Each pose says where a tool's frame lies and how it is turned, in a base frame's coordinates. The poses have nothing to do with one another.
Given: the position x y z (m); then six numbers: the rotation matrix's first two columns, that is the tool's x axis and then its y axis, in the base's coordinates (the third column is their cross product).
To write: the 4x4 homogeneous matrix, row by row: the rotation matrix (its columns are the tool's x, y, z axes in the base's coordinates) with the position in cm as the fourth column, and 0 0 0 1 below. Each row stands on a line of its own. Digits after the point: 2 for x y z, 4 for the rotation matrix.
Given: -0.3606 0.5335 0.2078 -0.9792 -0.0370 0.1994 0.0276 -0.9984 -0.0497
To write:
-0.9792 0.0276 0.2009 -36.06
-0.0370 -0.9984 -0.0432 53.35
0.1994 -0.0497 0.9787 20.78
0 0 0 1

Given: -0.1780 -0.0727 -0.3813 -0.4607 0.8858 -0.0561 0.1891 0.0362 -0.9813
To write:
-0.4607 0.1891 -0.8672 -17.80
0.8858 0.0362 -0.4627 -7.27
-0.0561 -0.9813 -0.1842 -38.13
0 0 0 1

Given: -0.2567 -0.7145 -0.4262 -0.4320 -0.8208 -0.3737 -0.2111 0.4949 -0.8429
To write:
-0.4320 -0.2111 0.8768 -25.67
-0.8208 0.4949 -0.2852 -71.45
-0.3737 -0.8429 -0.3871 -42.62
0 0 0 1

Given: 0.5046 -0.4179 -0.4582 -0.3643 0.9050 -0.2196 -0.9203 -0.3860 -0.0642
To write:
-0.3643 -0.9203 -0.1429 50.46
0.9050 -0.3860 0.1787 -41.79
-0.2196 -0.0642 0.9735 -45.82
0 0 0 1

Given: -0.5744 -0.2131 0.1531 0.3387 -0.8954 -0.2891 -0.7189 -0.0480 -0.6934
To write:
0.3387 -0.7189 0.6070 -57.44
-0.8954 -0.0480 0.4427 -21.31
-0.2891 -0.6934 -0.6600 15.31
0 0 0 1

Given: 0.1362 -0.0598 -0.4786 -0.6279 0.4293 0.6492 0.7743 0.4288 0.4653
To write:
-0.6279 0.7743 -0.0786 13.62
0.4293 0.4288 0.7948 -5.98
0.6492 0.4653 -0.6017 -47.86
0 0 0 1

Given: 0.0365 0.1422 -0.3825 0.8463 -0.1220 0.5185 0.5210 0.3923 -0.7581
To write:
0.8463 0.5210 -0.1109 3.65
-0.1220 0.3923 0.9117 14.22
0.5185 -0.7581 0.3956 -38.25
0 0 0 1

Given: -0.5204 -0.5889 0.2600 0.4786 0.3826 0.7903 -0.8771 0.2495 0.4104
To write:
0.4786 -0.8771 -0.0402 -52.04
0.3826 0.2495 -0.8896 -58.89
0.7903 0.4104 0.4550 26.00
0 0 0 1

